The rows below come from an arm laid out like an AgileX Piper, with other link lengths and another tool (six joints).
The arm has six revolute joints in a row. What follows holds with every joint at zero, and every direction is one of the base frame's. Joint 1 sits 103.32 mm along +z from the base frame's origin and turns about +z. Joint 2 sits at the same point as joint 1 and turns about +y. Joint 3 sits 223.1 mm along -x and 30.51 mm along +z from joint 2 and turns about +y. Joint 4 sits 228.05 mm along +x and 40.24 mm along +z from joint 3 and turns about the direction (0.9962, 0, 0.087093). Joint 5 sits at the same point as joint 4 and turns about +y. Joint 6 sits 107.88 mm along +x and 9.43 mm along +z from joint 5 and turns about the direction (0.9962, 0, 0.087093). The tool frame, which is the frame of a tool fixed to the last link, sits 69.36 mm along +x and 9 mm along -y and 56.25 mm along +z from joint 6; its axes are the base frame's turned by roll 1.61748, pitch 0.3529 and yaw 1.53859 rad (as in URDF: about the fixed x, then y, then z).
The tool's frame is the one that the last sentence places.
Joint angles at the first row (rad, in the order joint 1, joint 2, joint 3, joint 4, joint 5, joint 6):
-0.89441, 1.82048, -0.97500, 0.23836, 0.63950, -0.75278
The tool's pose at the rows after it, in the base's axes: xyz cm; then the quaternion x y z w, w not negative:
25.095 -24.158 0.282 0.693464 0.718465 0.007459 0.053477
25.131 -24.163 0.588 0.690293 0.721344 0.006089 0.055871
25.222 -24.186 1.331 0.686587 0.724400 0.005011 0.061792
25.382 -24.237 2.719 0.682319 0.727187 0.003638 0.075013
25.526 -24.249 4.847 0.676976 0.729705 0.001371 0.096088
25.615 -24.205 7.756 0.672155 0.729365 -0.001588 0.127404
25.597 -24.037 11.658 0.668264 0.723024 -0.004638 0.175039
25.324 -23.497 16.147 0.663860 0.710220 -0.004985 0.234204
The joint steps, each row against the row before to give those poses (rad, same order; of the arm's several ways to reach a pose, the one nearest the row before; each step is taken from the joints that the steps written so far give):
-0.00001, -0.00233, -0.00027, -0.00275, 0.00038, -0.00442
0.00002, -0.00867, -0.00246, -0.00372, 0.00677, -0.00480
-0.00003, -0.02113, -0.00482, -0.00325, 0.01483, -0.00486
0.00027, -0.04026, -0.00533, -0.00210, 0.02003, -0.00478
-0.00002, -0.06318, -0.00533, -0.00229, 0.02718, -0.00467
-0.00012, -0.08605, -0.00537, -0.00068, 0.02886, -0.00026
0.00003, -0.11390, -0.00369, 0.00492, 0.02103, 0.00608
-0.00001, -0.13209, 0.00037, 0.01461, 0.01105, 0.00921

